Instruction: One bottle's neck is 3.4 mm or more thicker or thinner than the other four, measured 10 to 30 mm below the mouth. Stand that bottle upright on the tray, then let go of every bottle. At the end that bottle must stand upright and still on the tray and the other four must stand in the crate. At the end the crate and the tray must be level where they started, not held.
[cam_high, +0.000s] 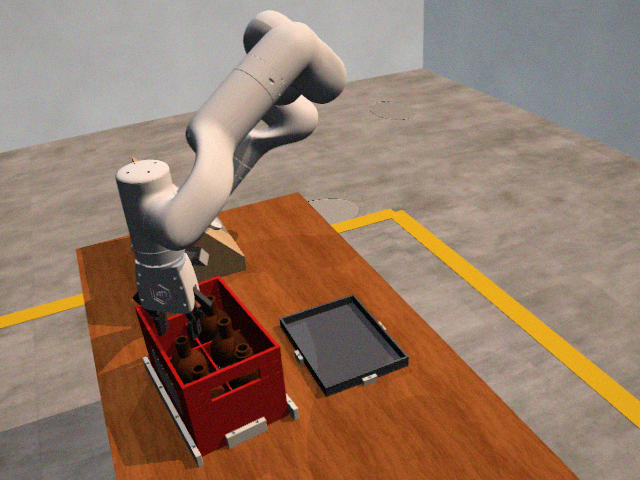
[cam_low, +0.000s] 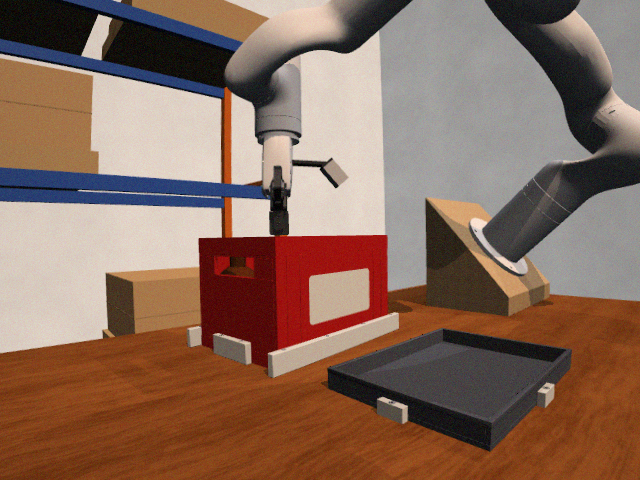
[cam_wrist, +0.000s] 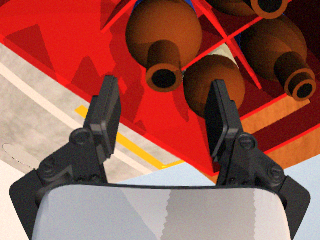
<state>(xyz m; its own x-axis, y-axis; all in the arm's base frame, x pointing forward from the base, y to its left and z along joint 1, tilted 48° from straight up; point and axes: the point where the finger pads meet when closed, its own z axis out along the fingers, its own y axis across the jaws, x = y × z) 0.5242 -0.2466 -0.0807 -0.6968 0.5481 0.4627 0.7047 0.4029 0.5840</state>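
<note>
The red crate is 110 mm below my hand and 50 mm to the left of it. The rest, counted from my hand: dark grey tray 330 mm to the left, 180 mm below, 30 mm ahead; then brown bottle 110 mm below, 90 mm ahead.
</note>
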